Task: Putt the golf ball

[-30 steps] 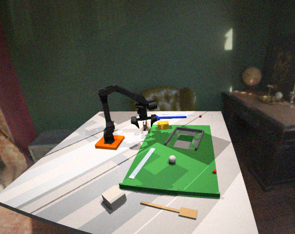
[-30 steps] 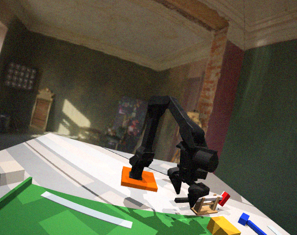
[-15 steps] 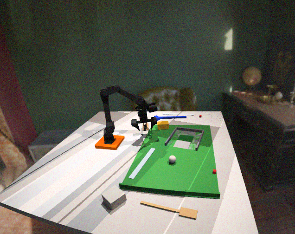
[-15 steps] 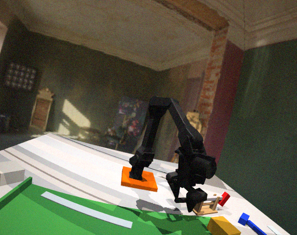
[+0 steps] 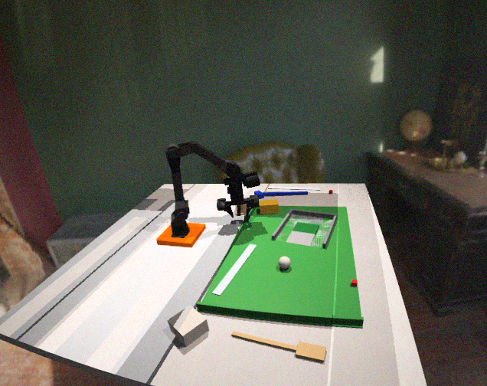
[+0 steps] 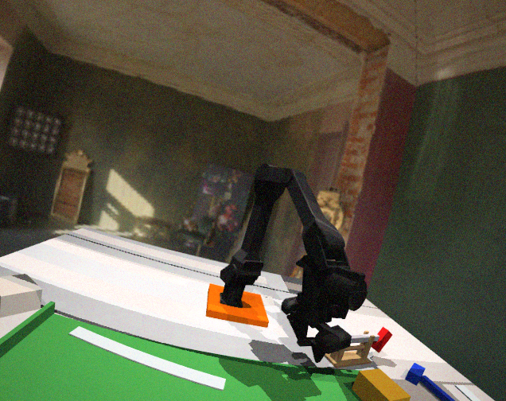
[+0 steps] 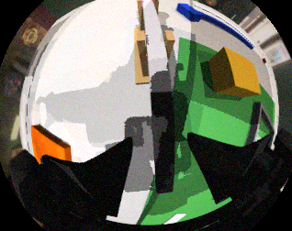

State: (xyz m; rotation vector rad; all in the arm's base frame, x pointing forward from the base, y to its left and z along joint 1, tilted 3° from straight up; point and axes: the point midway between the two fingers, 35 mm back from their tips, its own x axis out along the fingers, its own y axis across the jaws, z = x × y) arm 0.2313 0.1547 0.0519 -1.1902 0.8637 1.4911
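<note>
Now: the red putter 30 mm behind my gripper tip, 110 mm to the left of it and 30 mm above it. Also, from my gripper tip: yellow block (120 mm ahead, 120 mm to the left); then green mat (250 mm ahead, 200 mm to the right, 30 mm below); then wooden stand (30 mm behind, 130 mm to the left).
</note>
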